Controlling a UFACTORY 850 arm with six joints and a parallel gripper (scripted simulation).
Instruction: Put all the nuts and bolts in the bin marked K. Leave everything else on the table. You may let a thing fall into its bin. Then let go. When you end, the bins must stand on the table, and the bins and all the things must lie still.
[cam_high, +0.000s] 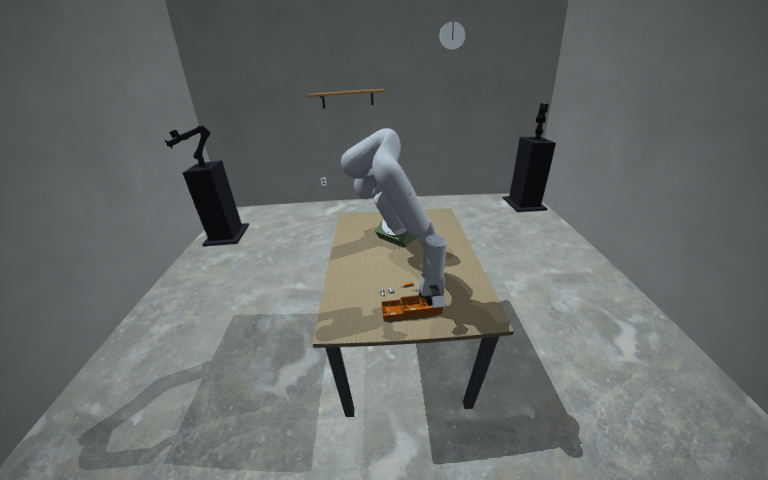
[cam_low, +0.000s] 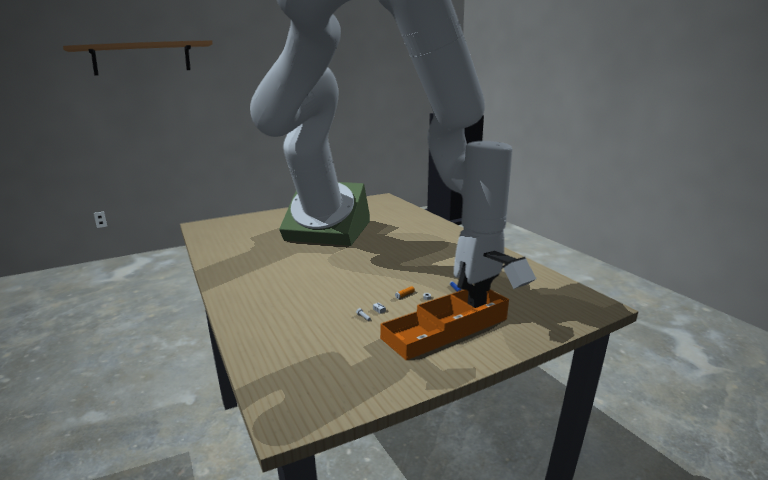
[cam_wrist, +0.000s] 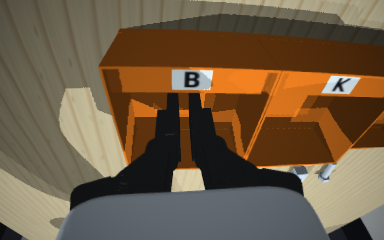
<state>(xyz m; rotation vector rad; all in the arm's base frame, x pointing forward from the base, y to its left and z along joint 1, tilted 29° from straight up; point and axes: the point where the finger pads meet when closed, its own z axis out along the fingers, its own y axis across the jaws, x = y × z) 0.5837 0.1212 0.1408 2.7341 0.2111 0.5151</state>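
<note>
Now: hand 11 cm past the silver hex nut, 4 cm to the left of it and 3 cm above it. Also, from my hand: blue cylinder (12 cm behind, 4 cm to the left, 3 cm below); then orange cylinder (15 cm behind, 8 cm to the right, 3 cm below); then orange three-compartment bin (9 cm to the right, 1 cm below, 1 cm ahead).
</note>
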